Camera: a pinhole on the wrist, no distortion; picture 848 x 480 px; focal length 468.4 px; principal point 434.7 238.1 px. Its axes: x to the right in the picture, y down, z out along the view. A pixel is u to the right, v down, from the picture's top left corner.
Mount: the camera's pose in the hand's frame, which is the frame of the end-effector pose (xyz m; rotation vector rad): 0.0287 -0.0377 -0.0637 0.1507 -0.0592 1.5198
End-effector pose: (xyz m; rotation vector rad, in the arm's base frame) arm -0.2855 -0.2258 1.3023 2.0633 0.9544 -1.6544
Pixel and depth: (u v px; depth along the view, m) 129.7 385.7 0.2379
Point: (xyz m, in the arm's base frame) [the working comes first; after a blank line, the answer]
In the camera's frame: -0.1549 0.0750 0.2379

-0.5520 -0.1766 1.3320
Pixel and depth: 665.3 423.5 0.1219
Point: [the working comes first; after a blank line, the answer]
In the camera's frame: 0.0600 0.0482 0.1219

-0.3311 -0.2764 1.2918
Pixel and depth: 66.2 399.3 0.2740
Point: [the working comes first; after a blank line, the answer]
In the camera's frame: -0.2156 0.0943 0.2740

-0.6184 -0.1545 1.3532
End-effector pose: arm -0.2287 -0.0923 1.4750 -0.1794 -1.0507 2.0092
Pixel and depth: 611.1 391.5 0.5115
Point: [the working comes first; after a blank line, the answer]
In the camera's frame: 0.1926 0.1675 0.5115

-0.4441 -0.4853 1.6897
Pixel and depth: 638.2 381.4 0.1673
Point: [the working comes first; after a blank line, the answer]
In the camera's frame: 0.0727 0.0512 0.1673

-0.2848 -0.1734 1.5358
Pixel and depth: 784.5 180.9 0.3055
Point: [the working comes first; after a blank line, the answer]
In the camera's frame: 0.2281 -0.0373 0.3055

-0.5024 -0.2289 1.5613
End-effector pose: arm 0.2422 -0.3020 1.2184 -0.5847 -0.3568 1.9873
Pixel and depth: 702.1 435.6 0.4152
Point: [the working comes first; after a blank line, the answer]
In the camera's frame: 0.2370 0.1751 0.4152

-0.0362 -0.4696 1.5016
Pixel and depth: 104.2 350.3 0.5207
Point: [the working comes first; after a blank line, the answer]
In the camera's frame: -0.3674 0.1247 0.5207

0.4001 -0.1629 1.8092
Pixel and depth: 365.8 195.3 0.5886
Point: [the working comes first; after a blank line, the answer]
In the camera's frame: -0.0866 -0.0538 0.5886

0.0787 -0.1100 1.7130
